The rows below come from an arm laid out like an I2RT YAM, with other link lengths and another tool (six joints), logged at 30 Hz.
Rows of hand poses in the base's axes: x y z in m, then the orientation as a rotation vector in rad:
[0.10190 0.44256 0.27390 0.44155 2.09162 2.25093]
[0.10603 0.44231 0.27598 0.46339 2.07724 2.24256]
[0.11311 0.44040 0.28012 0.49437 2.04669 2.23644]
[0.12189 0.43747 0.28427 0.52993 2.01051 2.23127]
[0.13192 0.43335 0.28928 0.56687 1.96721 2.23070]
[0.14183 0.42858 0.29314 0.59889 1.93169 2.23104]
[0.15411 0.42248 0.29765 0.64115 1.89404 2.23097]
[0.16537 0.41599 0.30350 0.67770 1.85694 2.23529]
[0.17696 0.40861 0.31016 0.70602 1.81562 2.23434]
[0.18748 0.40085 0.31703 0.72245 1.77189 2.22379]
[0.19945 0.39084 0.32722 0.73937 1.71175 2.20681]
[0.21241 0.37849 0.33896 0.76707 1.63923 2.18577]
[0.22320 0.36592 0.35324 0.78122 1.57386 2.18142]
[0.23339 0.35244 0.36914 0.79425 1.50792 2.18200]
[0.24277 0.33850 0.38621 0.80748 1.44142 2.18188]
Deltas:
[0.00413 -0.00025 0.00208 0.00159 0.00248 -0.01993]
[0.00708 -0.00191 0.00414 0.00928 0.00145 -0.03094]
[0.00878 -0.00293 0.00415 0.01238 0.00247 -0.03496]
[0.01003 -0.00412 0.00501 0.01802 0.00244 -0.03669]
[0.00991 -0.00477 0.00386 0.01570 0.00391 -0.02985]
[0.01228 -0.00610 0.00451 0.01742 0.00979 -0.03384]
[0.01126 -0.00649 0.00585 0.01957 0.00851 -0.02897]
[0.01159 -0.00738 0.00666 0.01762 0.00060 -0.03208]
[0.01052 -0.00776 0.00687 0.01204 -0.01018 -0.03614]
[0.01197 -0.01001 0.01019 0.01513 -0.01772 -0.04974]
[0.01296 -0.01235 0.01174 0.02013 -0.01574 -0.06176]
[0.01079 -0.01257 0.01428 0.02591 -0.01752 -0.04372]
[0.01019 -0.01348 0.01590 0.02979 -0.01693 -0.04008]
[0.00938 -0.01394 0.01707 0.03065 -0.01652 -0.04029]

